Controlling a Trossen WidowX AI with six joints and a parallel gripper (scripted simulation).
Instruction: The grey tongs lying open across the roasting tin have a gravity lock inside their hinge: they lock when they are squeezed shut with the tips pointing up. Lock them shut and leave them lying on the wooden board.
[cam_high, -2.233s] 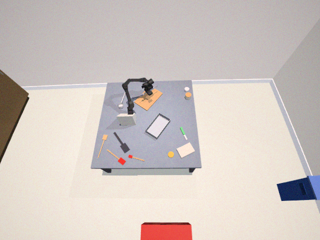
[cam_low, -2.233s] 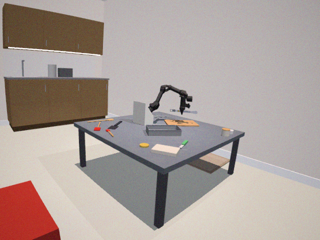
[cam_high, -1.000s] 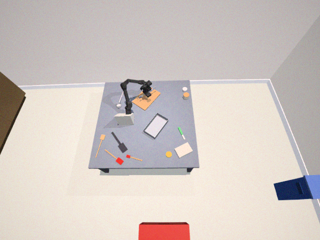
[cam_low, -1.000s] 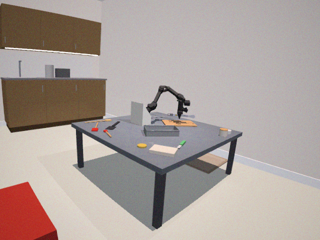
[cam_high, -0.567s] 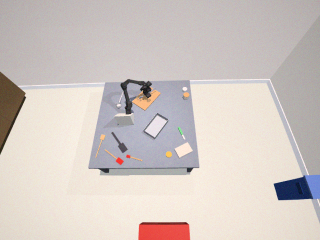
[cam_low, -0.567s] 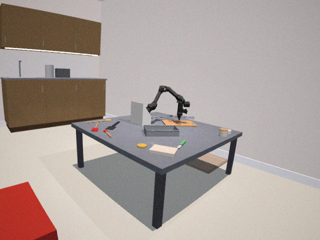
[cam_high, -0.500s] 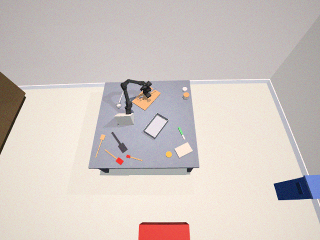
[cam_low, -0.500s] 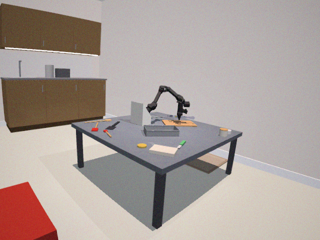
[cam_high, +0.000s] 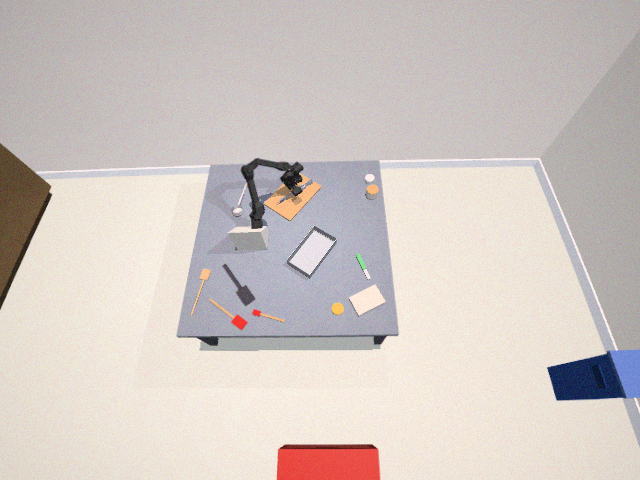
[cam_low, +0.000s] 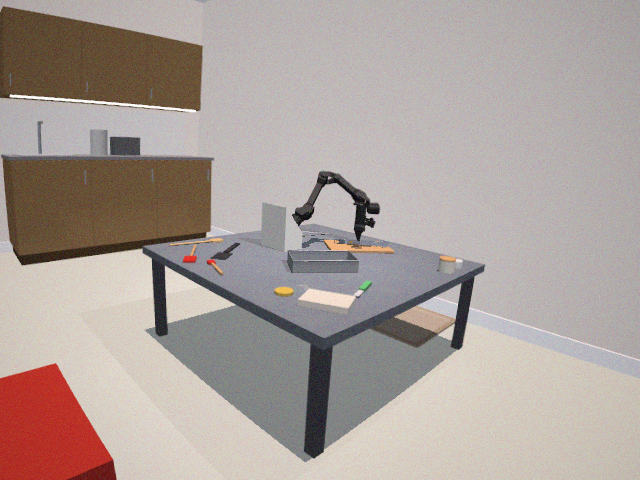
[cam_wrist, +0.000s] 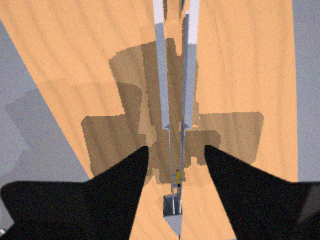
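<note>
The wooden board lies 4 cm below my gripper tip. The rest, counted from my gripper tip: orange disc: 22 cm ahead, 85 cm to the right, 4 cm below; roasting tin: 10 cm ahead, 47 cm to the right, 2 cm below; jar: 56 cm ahead, 6 cm to the right, 1 cm below.
</note>
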